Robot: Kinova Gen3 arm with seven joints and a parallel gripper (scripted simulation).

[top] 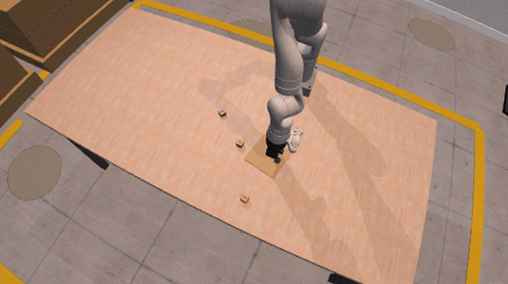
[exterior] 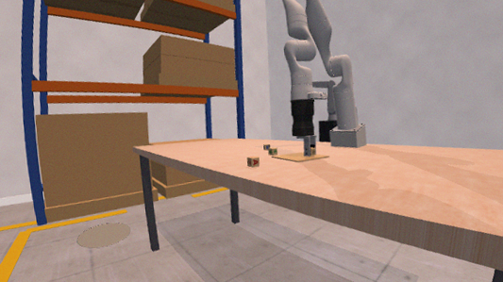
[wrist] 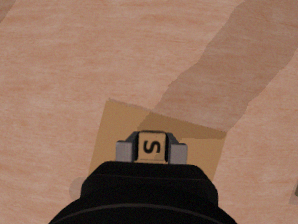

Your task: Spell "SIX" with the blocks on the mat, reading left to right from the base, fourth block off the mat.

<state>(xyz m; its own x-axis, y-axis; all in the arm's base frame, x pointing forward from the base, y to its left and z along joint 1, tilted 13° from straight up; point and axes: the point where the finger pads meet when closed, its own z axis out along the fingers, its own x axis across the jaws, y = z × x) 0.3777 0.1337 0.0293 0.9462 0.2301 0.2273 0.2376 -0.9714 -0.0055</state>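
The tan mat is 10 mm ahead of my hand, 40 mm to the right of it and 20 mm below it. From my hand the other things lie so: block (210 mm ahead, 10 mm to the right, 10 mm below).
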